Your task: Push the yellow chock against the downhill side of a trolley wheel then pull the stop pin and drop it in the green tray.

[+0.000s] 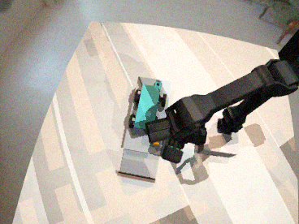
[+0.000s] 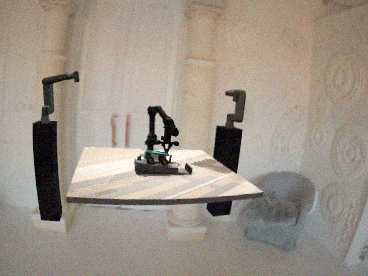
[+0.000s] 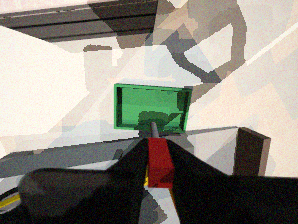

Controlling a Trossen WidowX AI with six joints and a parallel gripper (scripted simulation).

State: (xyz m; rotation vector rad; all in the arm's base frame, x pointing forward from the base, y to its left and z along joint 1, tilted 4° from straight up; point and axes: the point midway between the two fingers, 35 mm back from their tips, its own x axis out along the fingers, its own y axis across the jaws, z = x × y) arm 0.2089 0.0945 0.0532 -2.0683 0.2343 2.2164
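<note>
The green tray is 130 mm below my gripper tip. Round my gripper tip: red-headed stop pin: right at my gripper tip; then teal trolley: 120 mm ahead, 110 mm to the right, 10 mm below; then yellow chock: 70 mm ahead, 40 mm below, 10 mm to the right.
</note>
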